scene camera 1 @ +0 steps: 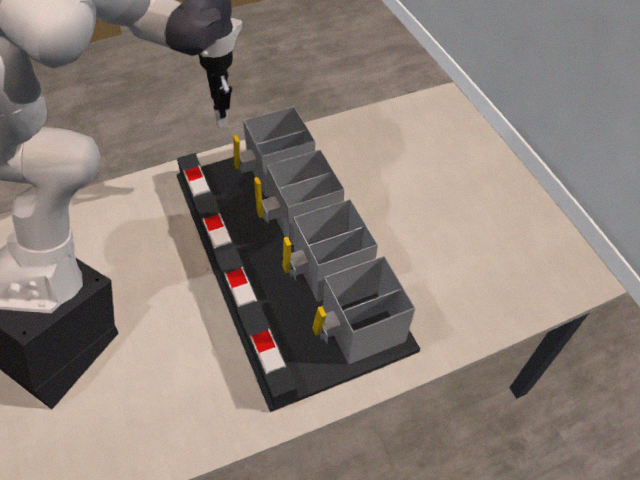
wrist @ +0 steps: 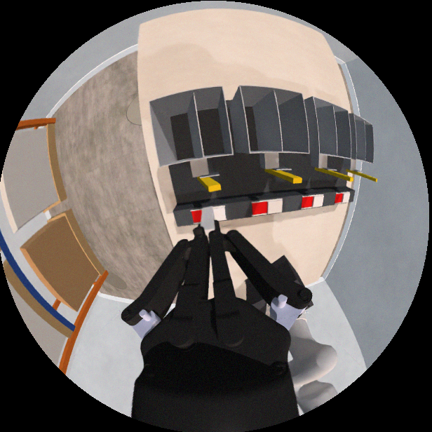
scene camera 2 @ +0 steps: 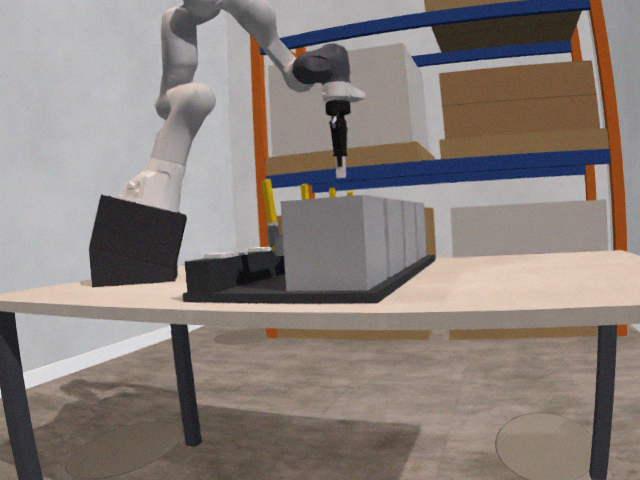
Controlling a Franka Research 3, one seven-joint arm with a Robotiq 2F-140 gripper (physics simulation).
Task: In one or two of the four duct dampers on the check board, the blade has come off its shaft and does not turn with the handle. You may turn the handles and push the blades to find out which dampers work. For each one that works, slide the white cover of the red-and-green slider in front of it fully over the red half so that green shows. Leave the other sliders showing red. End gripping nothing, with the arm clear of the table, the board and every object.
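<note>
The black check board (scene camera 1: pixel 310 379) (scene camera 2: pixel 330 297) carries a row of grey open-topped ducts. The duct nearest scene camera 1 (scene camera 1: pixel 382 333) and the far-end duct (scene camera 1: pixel 292 148) (wrist: pixel 175 112) each show a thin plate inside. The yellow handles stand roughly upright, among them the far-end handle (scene camera 1: pixel 236 152) (wrist: pixel 210 184) and the near-end handle (scene camera 1: pixel 318 320). Every slider shows red, including the far-end slider (scene camera 1: pixel 193 174) (wrist: pixel 197 216) and near-end slider (scene camera 1: pixel 264 341); white covers lie beside the red. My gripper (scene camera 1: pixel 222 122) (scene camera 2: pixel 340 173) (wrist: pixel 208 214) is shut, empty, above the board's far end. Its tips partly hide the far-end slider in the wrist view.
The board lies on a beige table (scene camera 1: pixel 491 232) (scene camera 2: pixel 516 284). The arm's black base block (scene camera 1: pixel 77 330) (scene camera 2: pixel 136 242) stands beside the slider side. A shelf rack (scene camera 2: pixel 258 129) with boxes (scene camera 2: pixel 516 103) stands behind the table in scene camera 2.
</note>
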